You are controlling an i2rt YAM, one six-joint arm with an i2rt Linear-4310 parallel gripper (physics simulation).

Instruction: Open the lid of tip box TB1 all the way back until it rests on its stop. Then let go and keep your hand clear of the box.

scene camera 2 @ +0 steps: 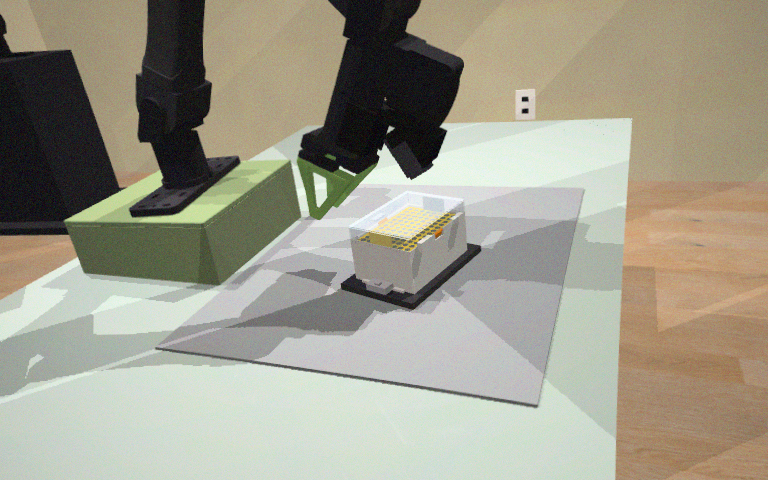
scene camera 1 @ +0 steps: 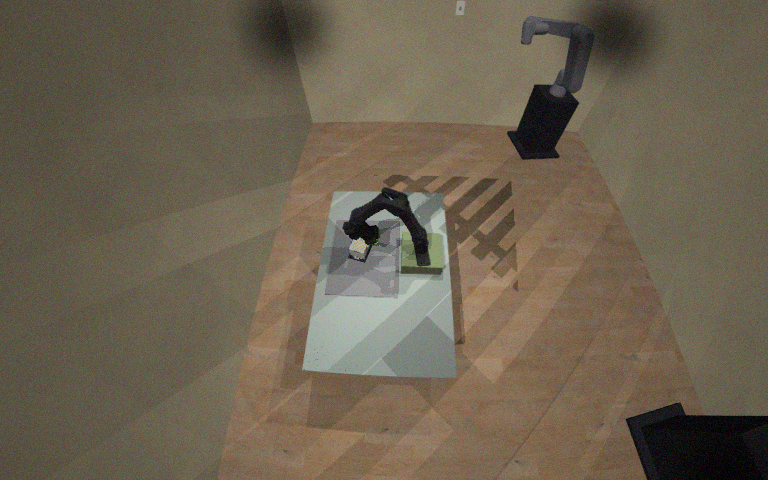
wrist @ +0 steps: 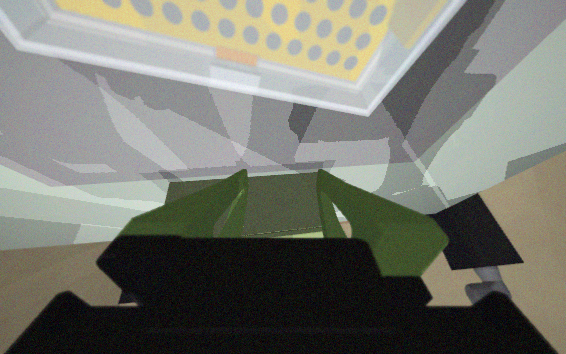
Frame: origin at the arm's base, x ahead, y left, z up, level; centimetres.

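Seen in the pictures: gripper, fingertip midpoint: (scene camera 2: 324, 211) (scene camera 1: 379, 241) (wrist: 282, 177); arm's base, origin of the base link: (scene camera 2: 191, 186) (scene camera 1: 421, 249).
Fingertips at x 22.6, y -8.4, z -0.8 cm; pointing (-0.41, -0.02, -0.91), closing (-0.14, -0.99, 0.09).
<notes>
Pixels of each thing's middle, then the offset from my fingertips to it. "spot": a spot on its surface instead. Level surfaces: height alone.
- Tip box TB1, body centre: (scene camera 2: 410, 241) (scene camera 1: 360, 245) dx +10.8, dy -0.9, dz -3.8 cm
- black base plate, surface spot: (scene camera 2: 416, 301) spot: dx +12.6, dy -9.5, dz -7.0 cm
- orange tab, surface spot: (wrist: 236, 56) spot: dx +8.0, dy +0.3, dz +0.0 cm
- grey mat, its level: dz -7.7 cm
Tip box TB1 (scene camera 1: 357, 249) (scene camera 2: 382, 266) stands upright on a black base plate (scene camera 2: 416, 301), with a yellow tip rack inside. Its clear lid (scene camera 2: 406, 198) (wrist: 150, 65) lies closed over the top. An orange tab (scene camera 2: 438, 232) (wrist: 236, 56) shows on a long side; the wrist view also shows an orange tab behind the lid wall. My gripper (scene camera 2: 328, 211) (wrist: 282, 177) is partly open, with a gap between its green fingers and nothing in it. It hangs beside the box on the side toward the green block, apart from the lid. In scene camera 1 the arm mostly hides the fingers.
The box's plate stands on a grey mat (scene camera 1: 362, 287) (scene camera 2: 453, 353). My arm's base is on a green block (scene camera 1: 420, 270) (scene camera 2: 243, 243) (wrist: 285, 200). A second arm stands on a black pedestal (scene camera 1: 546, 118) (scene camera 2: 50, 135) (wrist: 477, 235) off the table. A black object (scene camera 1: 707, 447) is at the lower right.
</notes>
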